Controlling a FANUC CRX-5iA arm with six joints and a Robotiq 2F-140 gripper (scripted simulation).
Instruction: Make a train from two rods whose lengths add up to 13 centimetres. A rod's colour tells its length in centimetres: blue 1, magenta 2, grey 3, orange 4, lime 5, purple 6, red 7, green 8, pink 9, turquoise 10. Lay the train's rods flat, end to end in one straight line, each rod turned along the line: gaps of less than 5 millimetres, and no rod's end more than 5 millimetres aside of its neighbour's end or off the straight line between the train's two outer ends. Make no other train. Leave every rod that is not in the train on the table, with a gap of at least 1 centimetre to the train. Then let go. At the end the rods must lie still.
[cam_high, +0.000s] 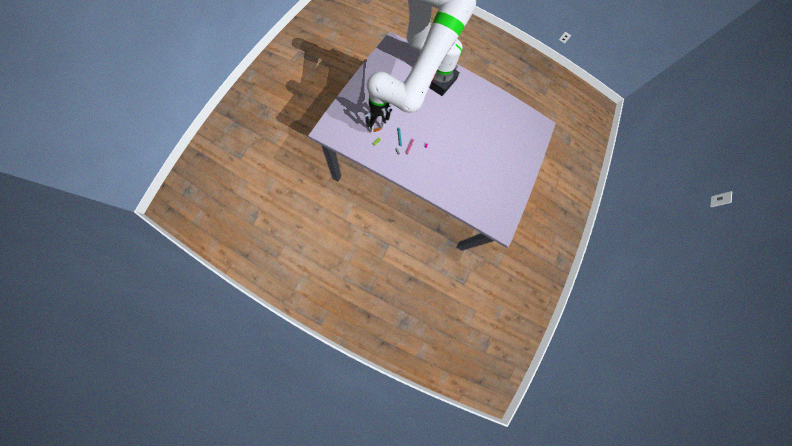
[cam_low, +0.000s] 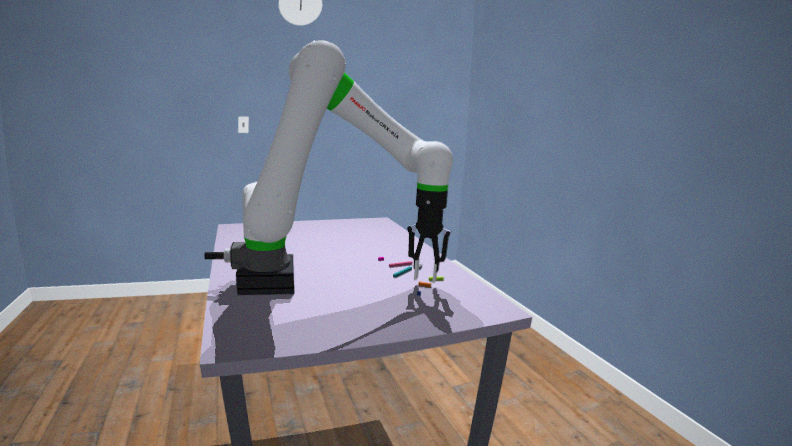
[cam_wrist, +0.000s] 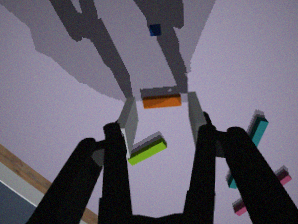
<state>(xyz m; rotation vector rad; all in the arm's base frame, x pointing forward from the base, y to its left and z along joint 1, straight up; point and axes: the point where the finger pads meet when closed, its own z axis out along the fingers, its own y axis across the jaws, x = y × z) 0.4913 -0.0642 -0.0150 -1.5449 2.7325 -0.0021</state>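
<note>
Now: the orange rod 5 cm below my hand. The rest, counted from my hand: lime rod 5 cm below, 5 cm ahead, 4 cm to the left; turquoise rod 12 cm to the left, 5 cm below, 4 cm behind; small blue rod 6 cm to the right, 5 cm below, 4 cm behind.
</note>
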